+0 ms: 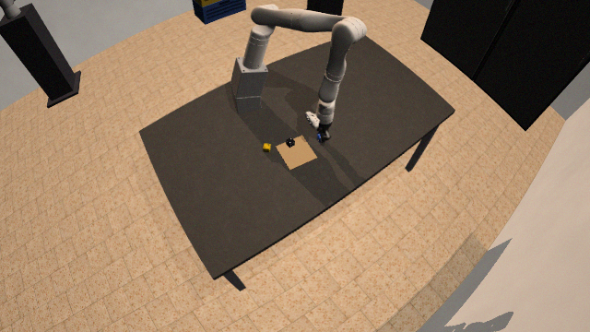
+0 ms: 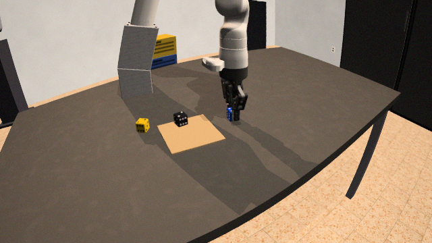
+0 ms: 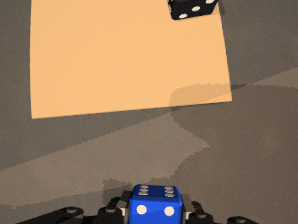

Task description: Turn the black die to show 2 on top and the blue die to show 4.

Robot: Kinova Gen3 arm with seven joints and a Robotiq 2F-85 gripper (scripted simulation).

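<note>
The tan mat lies 2 cm ahead of my hand, 14 cm to the right of it and 2 cm below it. The rest, counted from my hand: blue die (right at my hand); yellow die (5 cm behind, 25 cm to the right); black die (3 cm behind, 14 cm to the right).
</note>
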